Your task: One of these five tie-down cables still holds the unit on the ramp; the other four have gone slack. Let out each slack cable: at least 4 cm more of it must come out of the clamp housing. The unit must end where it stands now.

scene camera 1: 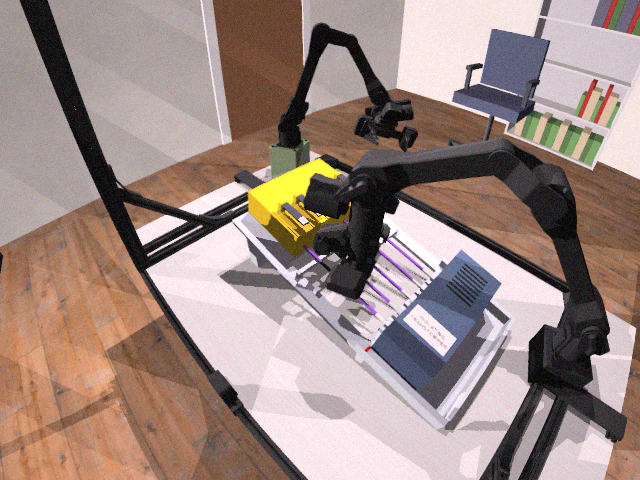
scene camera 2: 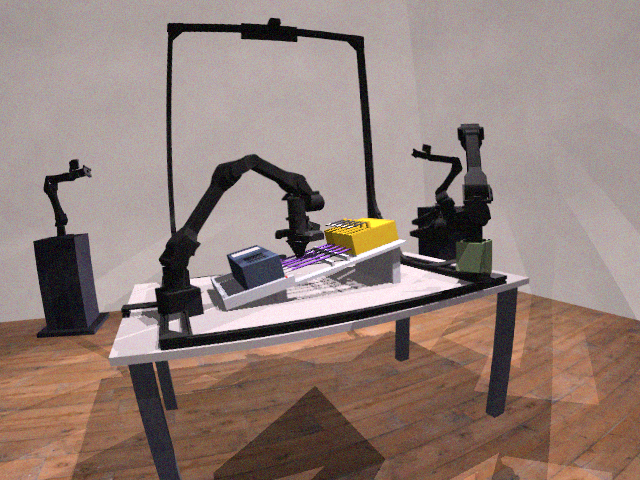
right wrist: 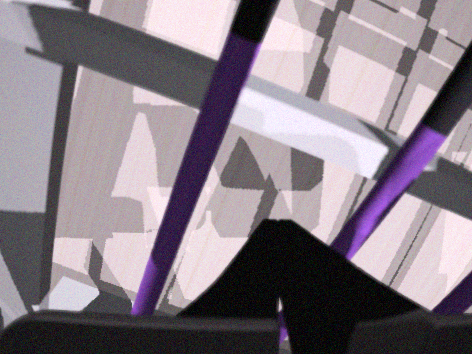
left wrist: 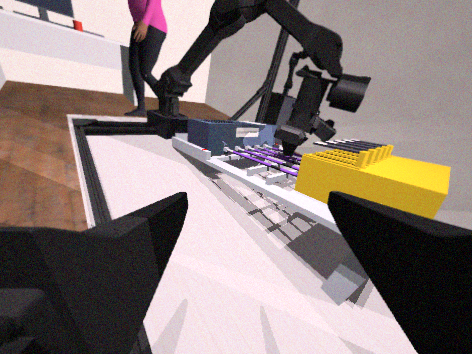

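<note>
A blue unit [scene camera 1: 442, 324] [scene camera 2: 255, 264] [left wrist: 224, 131] sits at the low end of a white ramp [scene camera 1: 456, 405] [scene camera 2: 237, 297] [left wrist: 189, 147]. A yellow clamp housing [scene camera 1: 290, 200] [scene camera 2: 363, 233] [left wrist: 361, 175] sits at the high end. Purple cables [scene camera 1: 396, 267] [scene camera 2: 313, 254] [left wrist: 266, 158] [right wrist: 199, 168] run between them. My right gripper [scene camera 1: 347, 286] [scene camera 2: 299, 250] [left wrist: 285, 160] [right wrist: 275, 233] is shut and empty. It points down, low over the cables at mid-ramp, with one cable on each side of its tip. My left gripper [scene camera 1: 390, 130] [scene camera 2: 423, 226] [left wrist: 257, 198] is open and empty, raised well behind the housing.
A green pedestal [scene camera 1: 289, 157] [scene camera 2: 473, 255] carries the left arm behind the housing. A black frame [scene camera 1: 109, 190] [scene camera 2: 361, 119] edges the table [scene camera 1: 342, 429]. A blue chair [scene camera 1: 504, 81] and a person in pink [left wrist: 145, 42] stand off the table.
</note>
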